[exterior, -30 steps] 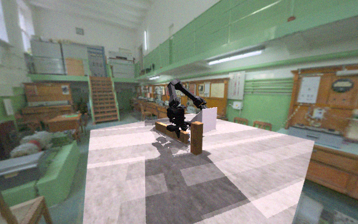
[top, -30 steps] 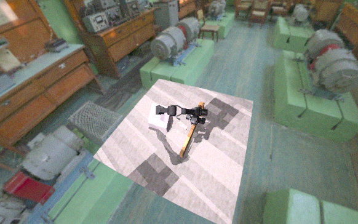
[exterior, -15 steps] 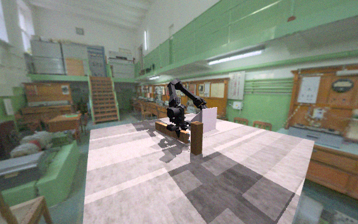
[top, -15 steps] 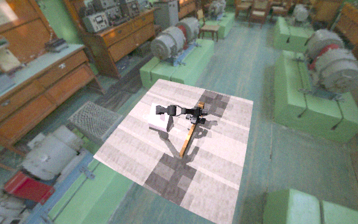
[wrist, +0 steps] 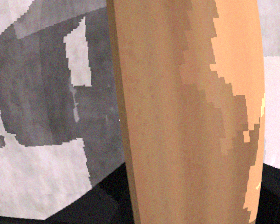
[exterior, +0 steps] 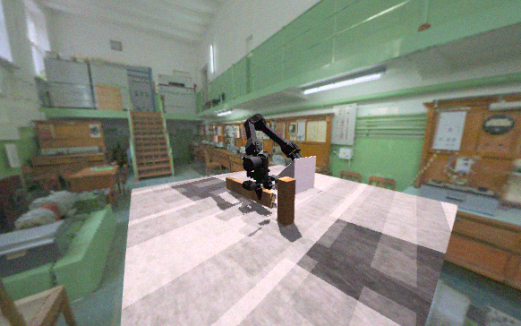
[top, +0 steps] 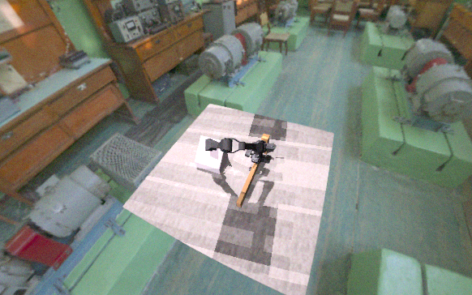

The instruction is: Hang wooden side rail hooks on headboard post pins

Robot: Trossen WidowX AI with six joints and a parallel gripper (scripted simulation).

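Now: the wooden headboard post 160 mm to the left of my gripper tip, 50 mm above it and 10 mm ahead of it.
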